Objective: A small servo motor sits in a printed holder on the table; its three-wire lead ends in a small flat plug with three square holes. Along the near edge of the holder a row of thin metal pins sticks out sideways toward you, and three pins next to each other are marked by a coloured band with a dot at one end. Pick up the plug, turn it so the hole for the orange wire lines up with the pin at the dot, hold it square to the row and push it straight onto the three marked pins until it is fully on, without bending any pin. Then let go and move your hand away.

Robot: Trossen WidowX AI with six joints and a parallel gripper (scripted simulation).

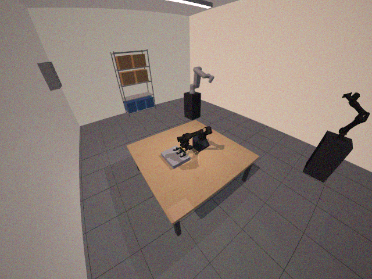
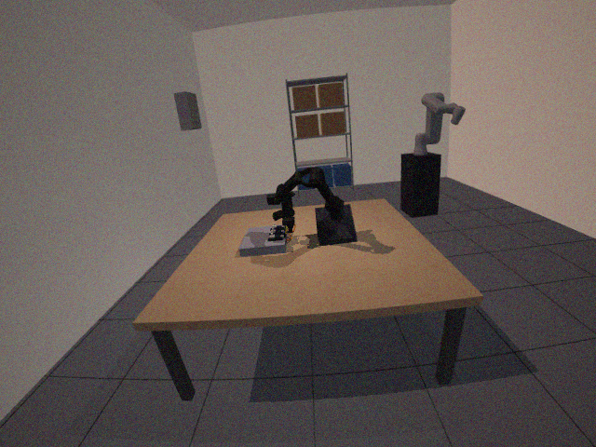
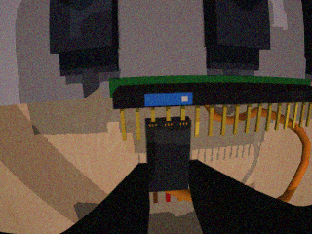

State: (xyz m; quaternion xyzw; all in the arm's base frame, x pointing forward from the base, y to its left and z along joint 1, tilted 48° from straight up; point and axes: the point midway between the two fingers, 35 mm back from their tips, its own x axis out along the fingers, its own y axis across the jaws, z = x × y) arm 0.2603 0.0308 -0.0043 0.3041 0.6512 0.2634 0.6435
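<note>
My gripper tip is now 30 mm short of the blue band. Also, from my gripper tip: grey printed holder (190 mm ahead, 50 mm to the right, 50 mm below).
</note>
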